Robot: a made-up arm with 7 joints.
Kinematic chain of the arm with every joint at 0, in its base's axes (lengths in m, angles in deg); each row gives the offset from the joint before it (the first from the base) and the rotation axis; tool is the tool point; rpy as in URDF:
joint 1: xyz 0 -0.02 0.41 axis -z
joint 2: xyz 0 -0.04 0.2 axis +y
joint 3: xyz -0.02 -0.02 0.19 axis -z
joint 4: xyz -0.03 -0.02 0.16 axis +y
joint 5: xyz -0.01 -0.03 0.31 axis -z
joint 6: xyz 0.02 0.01 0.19 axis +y
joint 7: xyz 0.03 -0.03 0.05 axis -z
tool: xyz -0.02 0 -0.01 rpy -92.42 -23.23 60.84
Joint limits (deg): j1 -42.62..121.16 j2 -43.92..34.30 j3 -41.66..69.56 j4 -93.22..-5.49 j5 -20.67..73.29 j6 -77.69..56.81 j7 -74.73..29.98
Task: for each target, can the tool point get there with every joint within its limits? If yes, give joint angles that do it. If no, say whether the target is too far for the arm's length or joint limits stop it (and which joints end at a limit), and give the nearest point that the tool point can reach.
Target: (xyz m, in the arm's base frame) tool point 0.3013 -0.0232 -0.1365
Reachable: no: joint limits stop it (at a limit: joint 1, joint 2, joint 4, joint 6, joint 7) | nearest point 0.4610 0.3540 0.4449 | short by 0.711 m
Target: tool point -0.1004 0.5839 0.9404
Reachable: yes | joints 52.13 -9.61 46.69 -83.19 22.15 -12.80 -41.31
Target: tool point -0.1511 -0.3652 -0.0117
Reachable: no: joint limits stop it (at a limit: joint 1, joint 2, joint 4, joint 6, joint 7) | nearest point -0.3494 -0.5280 0.4039 | short by 0.488 m
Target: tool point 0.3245 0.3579 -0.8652
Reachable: no: too far | nearest point 0.3200 0.5090 0.3959 | short by 1.270 m
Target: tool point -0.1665 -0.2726 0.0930
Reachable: no: joint limits stop it (at a limit: joint 1, joint 2, joint 4, joint 6, joint 7) | nearest point -0.3953 -0.4835 0.4004 | short by 0.437 m
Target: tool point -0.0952 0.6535 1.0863
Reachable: yes | joints 80.93 -23.29 26.59 -45.70 55.93 41.02 -60.47
